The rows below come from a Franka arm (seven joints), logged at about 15 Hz.
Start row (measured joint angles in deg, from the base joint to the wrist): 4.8 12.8 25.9 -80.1 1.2 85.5 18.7
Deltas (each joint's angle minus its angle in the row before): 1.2 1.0 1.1 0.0 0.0 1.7 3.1; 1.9 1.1 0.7 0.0 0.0 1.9 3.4; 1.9 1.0 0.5 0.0 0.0 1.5 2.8; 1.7 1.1 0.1 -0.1 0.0 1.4 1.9; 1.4 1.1 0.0 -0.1 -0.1 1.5 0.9; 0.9 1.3 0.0 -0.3 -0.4 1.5 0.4; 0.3 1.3 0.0 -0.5 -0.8 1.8 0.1; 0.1 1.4 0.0 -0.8 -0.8 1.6 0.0; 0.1 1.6 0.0 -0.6 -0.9 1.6 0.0
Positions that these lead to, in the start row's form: 6.0 13.8 27.0 -80.1 1.2 87.2 21.8; 7.9 14.9 27.7 -80.1 1.2 89.1 25.2; 9.8 15.9 28.2 -80.1 1.2 90.6 28.0; 11.5 17.0 28.3 -80.2 1.2 92.0 29.9; 12.9 18.1 28.3 -80.3 1.1 93.5 30.8; 13.8 19.4 28.3 -80.6 0.7 95.0 31.2; 14.1 20.7 28.3 -81.1 -0.1 96.8 31.3; 14.2 22.1 28.3 -81.9 -0.9 98.4 31.3; 14.3 23.7 28.3 -82.5 -1.8 100.0 31.3
